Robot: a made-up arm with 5 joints. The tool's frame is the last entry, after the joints. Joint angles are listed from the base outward.
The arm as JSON. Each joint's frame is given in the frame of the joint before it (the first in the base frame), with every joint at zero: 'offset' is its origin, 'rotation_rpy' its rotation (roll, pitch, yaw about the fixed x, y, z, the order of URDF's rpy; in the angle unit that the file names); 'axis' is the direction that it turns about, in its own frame. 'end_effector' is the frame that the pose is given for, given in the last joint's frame.
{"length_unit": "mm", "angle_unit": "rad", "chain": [
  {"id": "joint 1", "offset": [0.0, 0.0, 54.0], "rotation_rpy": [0.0, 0.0, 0.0], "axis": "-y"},
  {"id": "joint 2", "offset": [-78.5, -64.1, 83.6], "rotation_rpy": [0.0, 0.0, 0.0], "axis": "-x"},
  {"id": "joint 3", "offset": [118.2, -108.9, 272.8], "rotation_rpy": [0.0, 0.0, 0.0], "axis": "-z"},
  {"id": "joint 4", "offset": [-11.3, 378.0, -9.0], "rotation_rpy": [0.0, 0.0, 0.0], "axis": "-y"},
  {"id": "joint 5", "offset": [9.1, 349.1, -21.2], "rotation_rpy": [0.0, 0.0, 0.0], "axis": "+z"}
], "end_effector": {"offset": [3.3, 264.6, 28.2], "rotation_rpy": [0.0, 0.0, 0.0]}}
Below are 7 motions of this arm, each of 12 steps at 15 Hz.
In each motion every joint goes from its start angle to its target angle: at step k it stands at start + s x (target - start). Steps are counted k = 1, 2, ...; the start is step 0. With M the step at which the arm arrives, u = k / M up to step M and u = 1 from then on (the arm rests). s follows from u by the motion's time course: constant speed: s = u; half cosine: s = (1 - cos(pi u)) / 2; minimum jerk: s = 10 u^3 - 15 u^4 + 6 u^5.
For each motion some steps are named. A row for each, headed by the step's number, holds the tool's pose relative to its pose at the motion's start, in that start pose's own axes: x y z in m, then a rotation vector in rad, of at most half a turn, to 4 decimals.
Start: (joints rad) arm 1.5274 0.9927 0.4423 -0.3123 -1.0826
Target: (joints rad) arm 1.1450 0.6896 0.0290 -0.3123 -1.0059
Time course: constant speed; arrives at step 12
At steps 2, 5, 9, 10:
2: -0.0619 -0.0640 -0.0154 -0.0501 0.0193 0.1381
5: -0.1351 -0.1736 -0.0249 -0.1226 0.0550 0.3432
9: -0.1915 -0.3337 -0.0108 -0.2133 0.1161 0.6118
10: -0.1978 -0.3743 -0.0025 -0.2348 0.1340 0.6779

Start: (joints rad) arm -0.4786 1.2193 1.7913 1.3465 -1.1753
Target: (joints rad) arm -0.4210 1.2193 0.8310 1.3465 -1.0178
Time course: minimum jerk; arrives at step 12
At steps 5, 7, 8, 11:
5: -0.0007 -0.0620 0.2537 0.1260 0.2809 0.1173
7: 0.0631 -0.1423 0.4672 0.2522 0.5234 0.2189
8: 0.1104 -0.1846 0.5540 0.3130 0.6296 0.2631
11: 0.2010 -0.2540 0.6699 0.4091 0.7863 0.3276

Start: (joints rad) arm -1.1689 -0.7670 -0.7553 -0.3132 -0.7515
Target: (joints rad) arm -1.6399 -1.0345 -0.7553 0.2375 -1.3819
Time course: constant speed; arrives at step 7
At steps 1, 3, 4, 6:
1: 0.0610 -0.0032 0.0733 0.0999 0.0017 -0.1195
3: 0.1941 -0.0362 0.2076 0.2953 0.0225 -0.3795
4: 0.2635 -0.0663 0.2662 0.3902 0.0407 -0.5188
6: 0.4003 -0.1517 0.3609 0.5736 0.0902 -0.8127

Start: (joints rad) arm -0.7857 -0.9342 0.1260 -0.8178 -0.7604
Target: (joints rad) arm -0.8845 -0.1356 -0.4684 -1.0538 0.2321
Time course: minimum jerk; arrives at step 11
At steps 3, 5, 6, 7, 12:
3: -0.0293 0.0229 -0.1107 -0.1101 -0.0537 0.0962
5: -0.0581 0.0275 -0.3643 -0.3903 -0.0935 0.2930
6: -0.0578 -0.0019 -0.5057 -0.5674 -0.0611 0.3951
7: -0.0512 -0.0490 -0.6234 -0.7315 0.0084 0.4784
12: -0.0387 -0.1545 -0.7720 -0.9751 0.2002 0.5832

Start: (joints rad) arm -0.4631 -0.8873 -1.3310 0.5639 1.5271
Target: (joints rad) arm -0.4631 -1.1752 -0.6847 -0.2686 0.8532
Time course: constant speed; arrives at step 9
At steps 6, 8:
6: 0.1354 -0.3602 -0.0228 0.3573 0.1407 -0.8819
8: 0.1179 -0.5171 -0.0195 0.4934 0.1562 -1.1768

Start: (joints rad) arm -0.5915 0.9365 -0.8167 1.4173 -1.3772
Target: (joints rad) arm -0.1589 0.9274 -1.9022 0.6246 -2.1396
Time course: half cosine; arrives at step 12
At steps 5, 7, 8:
5: 0.0014 -0.1016 0.1541 -0.2259 0.2499 -0.1228
7: 0.0065 -0.1999 0.2376 -0.4336 0.3498 -0.1482
8: 0.0125 -0.2511 0.2720 -0.5382 0.3708 -0.1438

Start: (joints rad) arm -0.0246 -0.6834 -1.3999 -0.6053 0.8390
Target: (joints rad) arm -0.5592 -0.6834 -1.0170 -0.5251 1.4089
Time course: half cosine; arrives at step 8
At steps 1, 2, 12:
1: 0.0013 -0.0111 0.0252 0.0185 -0.0215 0.0079
2: 0.0018 -0.0462 0.0951 0.0694 -0.0836 0.0299
12: -0.1297 -0.4581 0.4947 0.3734 -0.6097 0.1531

